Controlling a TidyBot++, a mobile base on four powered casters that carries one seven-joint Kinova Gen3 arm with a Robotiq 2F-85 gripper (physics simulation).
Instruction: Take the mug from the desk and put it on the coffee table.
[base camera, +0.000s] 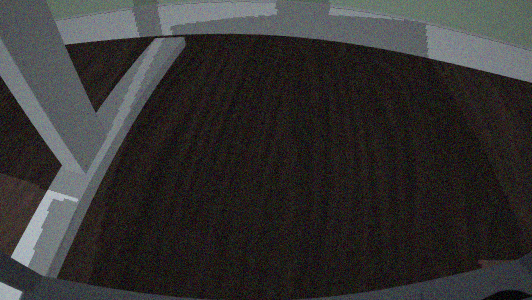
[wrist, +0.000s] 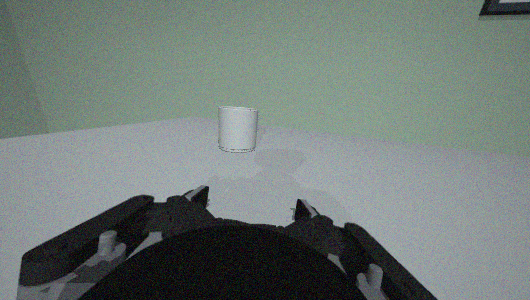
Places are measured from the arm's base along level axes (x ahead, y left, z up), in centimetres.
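Where they show: gripper, fingertip midpoint: (wrist: 252, 202).
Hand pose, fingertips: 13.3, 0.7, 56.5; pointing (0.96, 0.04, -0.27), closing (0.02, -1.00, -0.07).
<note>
Each offset is from my fingertips to the top centre of the thing, as dx, dy, dz. "spot": to the spot under its first point. Level surfaces: height alone.
A white mug @(spot: +17.1, +4.8, +3.7) (wrist: 238, 129) stands upright on the white desk @(dz -1.2) (wrist: 430, 200) in the wrist view, a little left of the middle and near the desk's back edge. My gripper (wrist: 252, 202) is open, with its fingers wide apart and no object between them. It is above the desk, on the near side of the mug and apart from it. A shadow lies on the desk top between the fingers and the mug. The mug's handle cannot be made out. The coffee table does not show in either view.
A green wall (wrist: 325, 65) rises behind the desk, with a dark picture frame (wrist: 505, 11) at the upper right. In the base camera view, a grey desk leg @(spot: +24.4, +27.1, -79.9) (base camera: 60, 85) and its foot bar (base camera: 135, 95) stand at the left on the dark wood floor @(dz -96.2) (base camera: 300, 165). A pale baseboard (base camera: 465, 47) runs behind.
</note>
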